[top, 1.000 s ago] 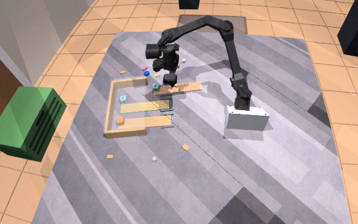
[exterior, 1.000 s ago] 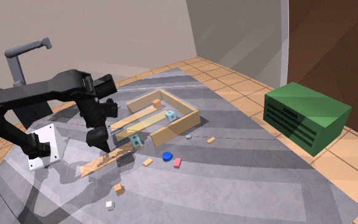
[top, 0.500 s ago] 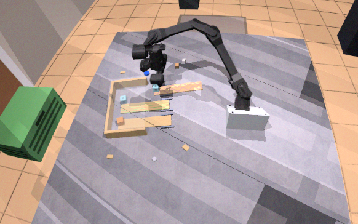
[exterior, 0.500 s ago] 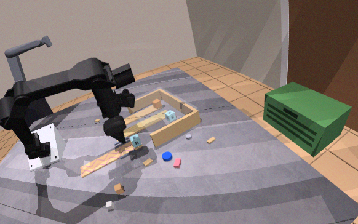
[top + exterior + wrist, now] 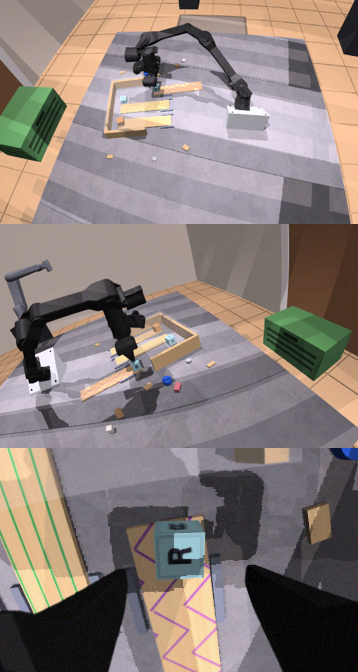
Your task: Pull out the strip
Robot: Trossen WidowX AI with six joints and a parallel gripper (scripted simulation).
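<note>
The blue disc lies 9 cm ahead of my gripper tip, 10 cm to the right of it and 6 cm below it. The rest, counted from my gripper tip: plain strip: 21 cm to the left, 6 cm below; pink block: 12 cm ahead, 14 cm to the right, 6 cm below.
</note>
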